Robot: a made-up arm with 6 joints. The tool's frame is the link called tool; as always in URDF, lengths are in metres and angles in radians.
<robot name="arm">
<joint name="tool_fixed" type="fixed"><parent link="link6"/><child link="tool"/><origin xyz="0 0 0" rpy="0 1.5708 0"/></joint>
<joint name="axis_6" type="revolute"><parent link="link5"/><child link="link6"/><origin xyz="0 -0.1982 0" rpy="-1.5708 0 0"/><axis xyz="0 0 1"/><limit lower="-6.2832" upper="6.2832"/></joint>
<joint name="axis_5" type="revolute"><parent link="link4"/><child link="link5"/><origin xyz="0 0 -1.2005" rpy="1.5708 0 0"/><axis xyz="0 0 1"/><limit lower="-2.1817" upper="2.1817"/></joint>
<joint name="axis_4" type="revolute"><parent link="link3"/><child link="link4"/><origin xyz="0 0.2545 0" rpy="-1.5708 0 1.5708"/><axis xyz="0 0 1"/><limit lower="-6.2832" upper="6.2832"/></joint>
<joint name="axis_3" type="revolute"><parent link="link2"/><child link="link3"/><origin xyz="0 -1.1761 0" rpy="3.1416 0 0"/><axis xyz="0 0 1"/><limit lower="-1.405" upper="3.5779"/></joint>
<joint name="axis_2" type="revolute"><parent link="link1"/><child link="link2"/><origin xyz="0.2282 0 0" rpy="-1.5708 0 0"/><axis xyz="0 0 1"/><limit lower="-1.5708" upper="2.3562"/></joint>
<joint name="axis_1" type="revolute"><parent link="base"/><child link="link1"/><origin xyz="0 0 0.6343"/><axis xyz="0 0 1"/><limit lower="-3.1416" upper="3.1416"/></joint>
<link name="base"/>
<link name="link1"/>
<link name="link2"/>
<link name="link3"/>
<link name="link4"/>
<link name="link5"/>
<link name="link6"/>
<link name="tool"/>
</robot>
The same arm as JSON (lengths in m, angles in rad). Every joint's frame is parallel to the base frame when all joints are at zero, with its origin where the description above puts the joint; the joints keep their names.
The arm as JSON. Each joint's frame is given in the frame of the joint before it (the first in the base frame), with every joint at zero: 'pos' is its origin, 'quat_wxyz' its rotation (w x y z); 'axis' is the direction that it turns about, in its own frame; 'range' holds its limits. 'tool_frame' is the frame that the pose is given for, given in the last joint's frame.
{"length_unit": "m", "angle_unit": "rad", "joints": [
  {"joint": "axis_1", "pos": [0.0, 0.0, 0.6343], "quat_wxyz": [1.0, 0.0, 0.0, 0.0], "axis": [0.0, 0.0, 1.0], "range": [-3.1416, 3.1416]},
  {"joint": "axis_2", "pos": [0.2282, 0.0, 0.0], "quat_wxyz": [1.0, 0.0, 0.0, 0.0], "axis": [0.0, 1.0, 0.0], "range": [-1.5708, 2.3562]},
  {"joint": "axis_3", "pos": [0.0, 0.0, 1.1761], "quat_wxyz": [1.0, 0.0, 0.0, 0.0], "axis": [0.0, -1.0, 0.0], "range": [-1.405, 3.5779]},
  {"joint": "axis_4", "pos": [0.0, 0.0, 0.2545], "quat_wxyz": [1.0, 0.0, 0.0, 0.0], "axis": [-1.0, 0.0, 0.0], "range": [-6.2832, 6.2832]},
  {"joint": "axis_5", "pos": [1.2005, 0.0, 0.0], "quat_wxyz": [1.0, 0.0, 0.0, 0.0], "axis": [0.0, -1.0, 0.0], "range": [-2.1817, 2.1817]},
  {"joint": "axis_6", "pos": [0.1982, 0.0, 0.0], "quat_wxyz": [1.0, 0.0, 0.0, 0.0], "axis": [-1.0, 0.0, 0.0], "range": [-6.2832, 6.2832]}
], "tool_frame": {"pos": [0.0, 0.0, 0.0], "quat_wxyz": [1.0, 0.000002, 0.0, -0.000002]}}

